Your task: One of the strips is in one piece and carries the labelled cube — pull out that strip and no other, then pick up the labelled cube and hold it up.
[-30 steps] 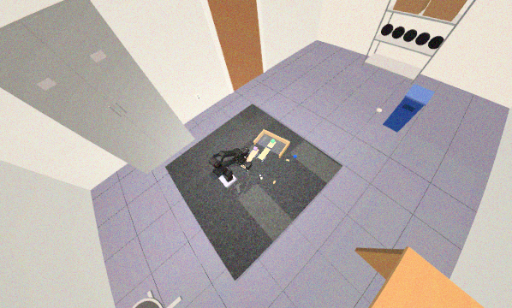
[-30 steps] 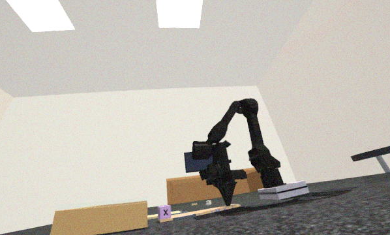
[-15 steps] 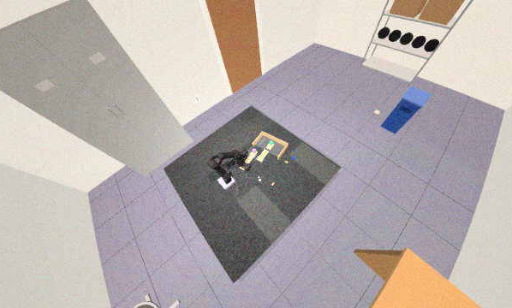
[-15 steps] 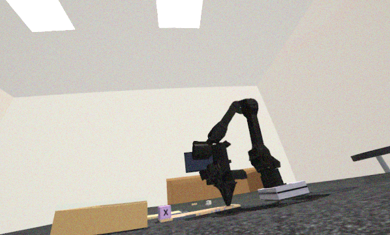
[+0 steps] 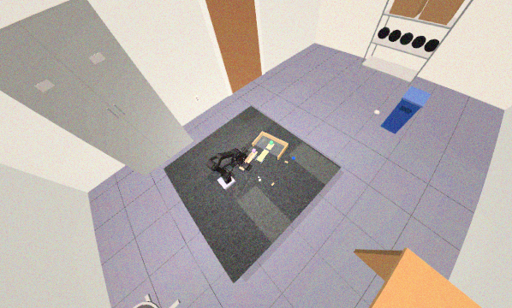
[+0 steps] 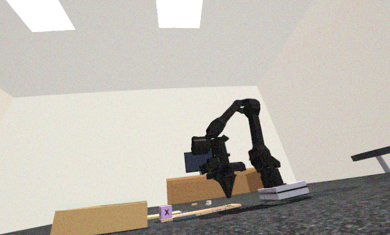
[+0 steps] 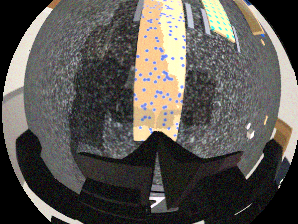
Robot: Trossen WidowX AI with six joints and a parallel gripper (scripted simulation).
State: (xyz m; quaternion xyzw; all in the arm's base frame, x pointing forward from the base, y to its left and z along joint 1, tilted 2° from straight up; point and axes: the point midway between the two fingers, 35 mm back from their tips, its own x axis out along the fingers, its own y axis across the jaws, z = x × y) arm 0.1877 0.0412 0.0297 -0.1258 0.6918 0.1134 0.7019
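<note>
The strip is 100 mm ahead of my gripper tip, 30 mm to the left of it and 20 mm below it. From my gripper tip the other things lie so: small blue block: 450 mm ahead, 240 mm to the right, 20 mm below.
</note>
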